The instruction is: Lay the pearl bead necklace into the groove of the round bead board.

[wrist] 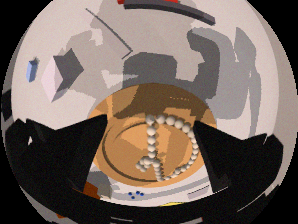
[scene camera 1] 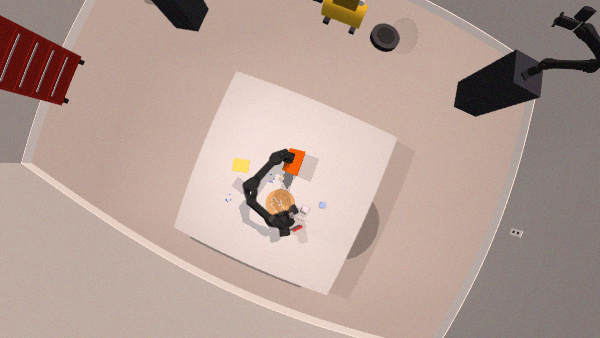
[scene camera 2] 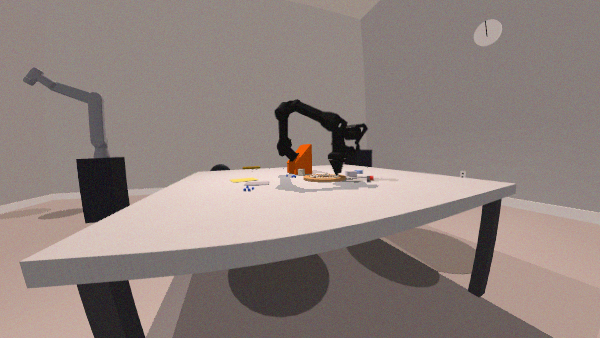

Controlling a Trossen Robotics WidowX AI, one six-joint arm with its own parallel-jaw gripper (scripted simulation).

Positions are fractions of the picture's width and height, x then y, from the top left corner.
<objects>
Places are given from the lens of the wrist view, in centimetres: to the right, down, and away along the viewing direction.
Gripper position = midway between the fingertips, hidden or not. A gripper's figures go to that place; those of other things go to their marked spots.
my gripper (wrist: 0.51,0.55): 0, 1, 10
round wooden bead board (wrist: 0.44,0.65): -2, 4, 12
</objects>
